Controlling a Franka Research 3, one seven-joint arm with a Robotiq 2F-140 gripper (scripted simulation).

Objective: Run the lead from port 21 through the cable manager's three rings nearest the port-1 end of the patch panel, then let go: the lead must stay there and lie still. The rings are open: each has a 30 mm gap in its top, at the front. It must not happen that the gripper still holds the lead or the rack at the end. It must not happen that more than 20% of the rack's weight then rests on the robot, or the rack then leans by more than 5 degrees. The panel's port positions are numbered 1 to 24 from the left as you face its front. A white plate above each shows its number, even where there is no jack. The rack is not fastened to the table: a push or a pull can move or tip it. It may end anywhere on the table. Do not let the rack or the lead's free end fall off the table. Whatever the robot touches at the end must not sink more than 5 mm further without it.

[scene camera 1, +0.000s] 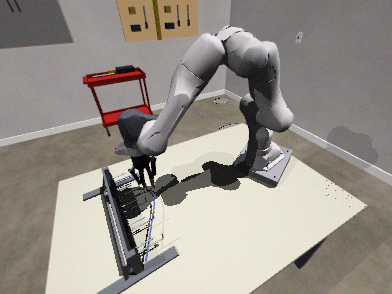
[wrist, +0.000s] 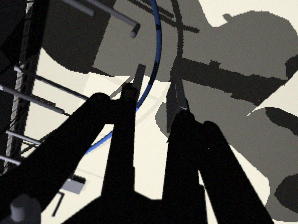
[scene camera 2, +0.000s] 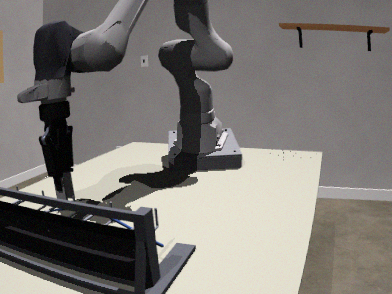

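Scene camera 2 shows my gripper (scene camera 2: 66, 200) together with a dark rack (scene camera 2: 109, 252). The wrist view likewise shows the gripper (wrist: 156, 81).
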